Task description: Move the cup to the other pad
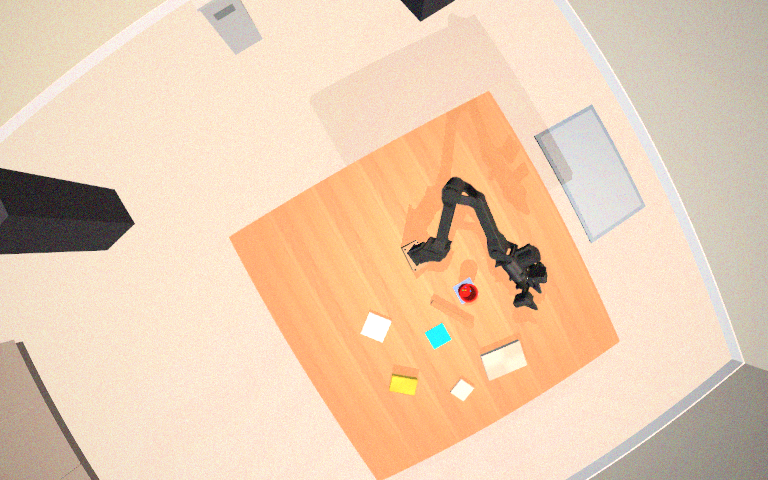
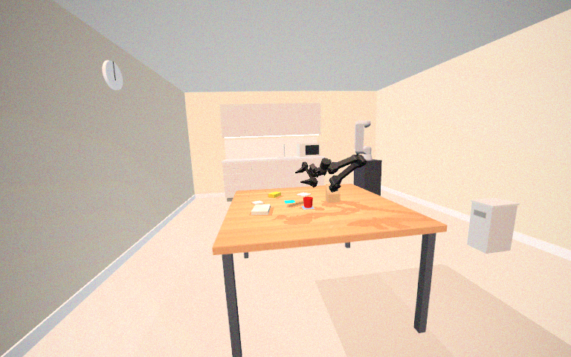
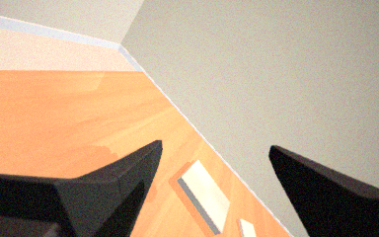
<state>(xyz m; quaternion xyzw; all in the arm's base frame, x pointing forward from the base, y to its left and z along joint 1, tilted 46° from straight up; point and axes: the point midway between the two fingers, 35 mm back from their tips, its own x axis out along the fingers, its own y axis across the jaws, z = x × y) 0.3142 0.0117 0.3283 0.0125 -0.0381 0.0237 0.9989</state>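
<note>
My gripper tip is now 13 cm past the red cup, 16 cm to the left of it and 23 cm above it. From my gripper tip the other things lie so: long wooden block: 8 cm behind, 26 cm to the right, 27 cm below; then beige slab: 22 cm ahead, 21 cm to the right, 25 cm below; then light blue pad: 13 cm behind, 16 cm to the right, 28 cm below.
</note>
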